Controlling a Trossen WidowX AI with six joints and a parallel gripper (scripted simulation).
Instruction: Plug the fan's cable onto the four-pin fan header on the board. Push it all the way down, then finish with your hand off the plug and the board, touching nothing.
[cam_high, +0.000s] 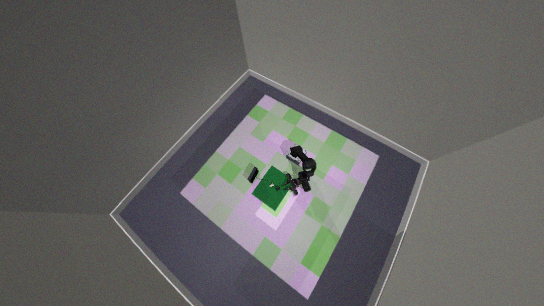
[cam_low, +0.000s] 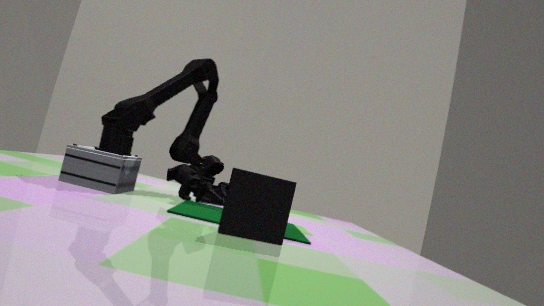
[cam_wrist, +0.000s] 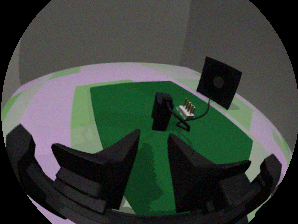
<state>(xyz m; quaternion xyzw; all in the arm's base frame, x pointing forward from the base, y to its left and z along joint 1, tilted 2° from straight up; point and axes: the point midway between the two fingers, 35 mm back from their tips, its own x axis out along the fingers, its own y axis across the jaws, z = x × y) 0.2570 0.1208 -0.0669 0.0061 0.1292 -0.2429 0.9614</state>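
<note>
Right now my gripper tip is 30 mm short of the fan plug and 30 mm to the left of it. The rest, counted from my gripper tip: green board (40 mm ahead, 70 mm to the right, 30 mm below); black fan (80 mm ahead, 250 mm to the right, 40 mm above).
</note>
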